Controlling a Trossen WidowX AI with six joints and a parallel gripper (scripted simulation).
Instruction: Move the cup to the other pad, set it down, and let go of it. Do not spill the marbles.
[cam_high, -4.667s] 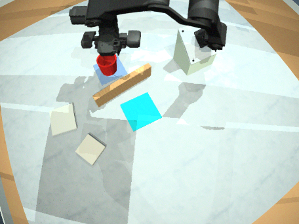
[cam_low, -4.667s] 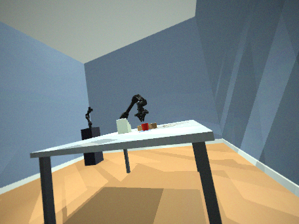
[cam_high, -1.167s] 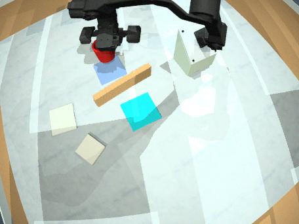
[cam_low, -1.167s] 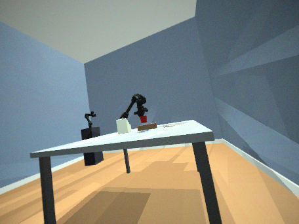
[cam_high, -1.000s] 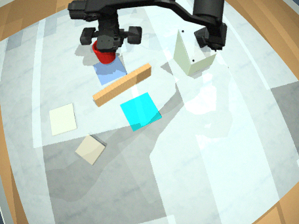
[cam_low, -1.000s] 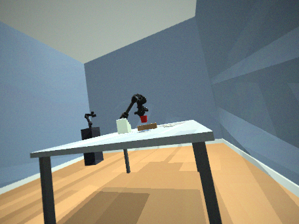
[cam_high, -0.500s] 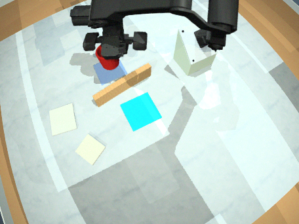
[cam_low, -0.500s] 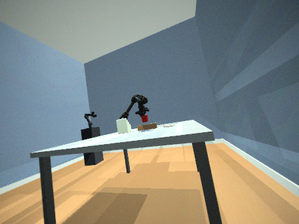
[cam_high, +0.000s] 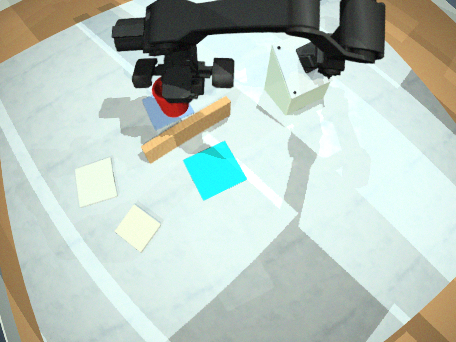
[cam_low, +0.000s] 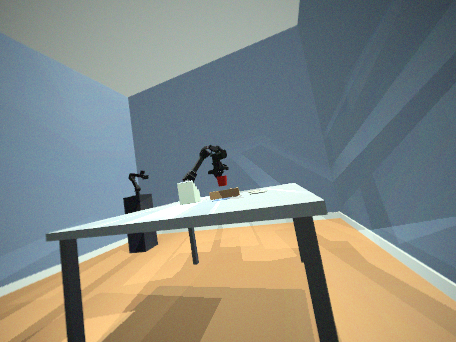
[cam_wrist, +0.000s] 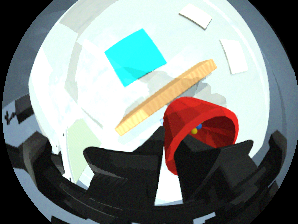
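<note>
My gripper tip is now 11 cm above the brown wooden block, 2 cm short of it and 1 cm to the right of it. Round my gripper tip: red cup: 2 cm to the right, 2 cm ahead; light blue pad: 13 cm below, 9 cm to the right, 2 cm ahead.
</note>
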